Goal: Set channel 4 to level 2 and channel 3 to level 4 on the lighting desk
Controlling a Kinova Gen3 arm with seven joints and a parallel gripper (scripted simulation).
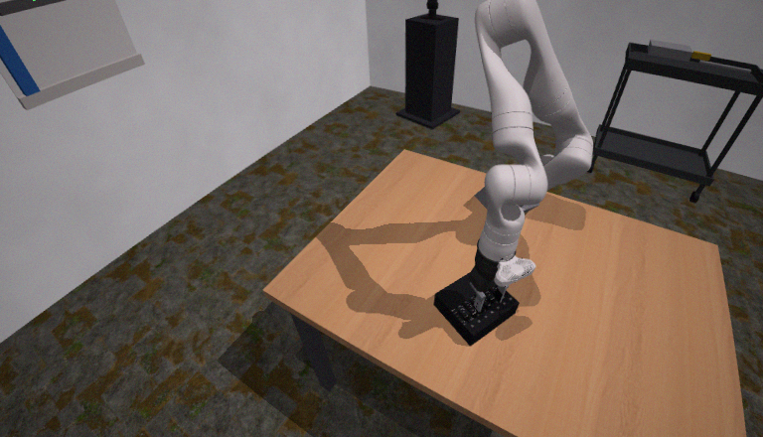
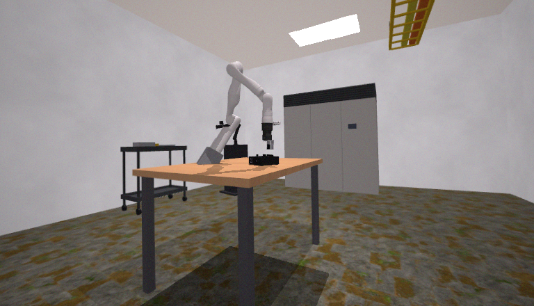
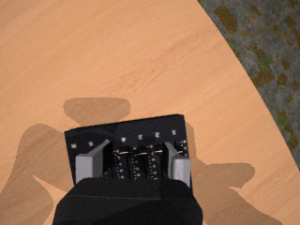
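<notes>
My gripper is now 10 mm to the left of the channel 3 fader and 60 mm above it. Round my hand: channel 4 fader 20 mm behind, 60 mm below.
</notes>
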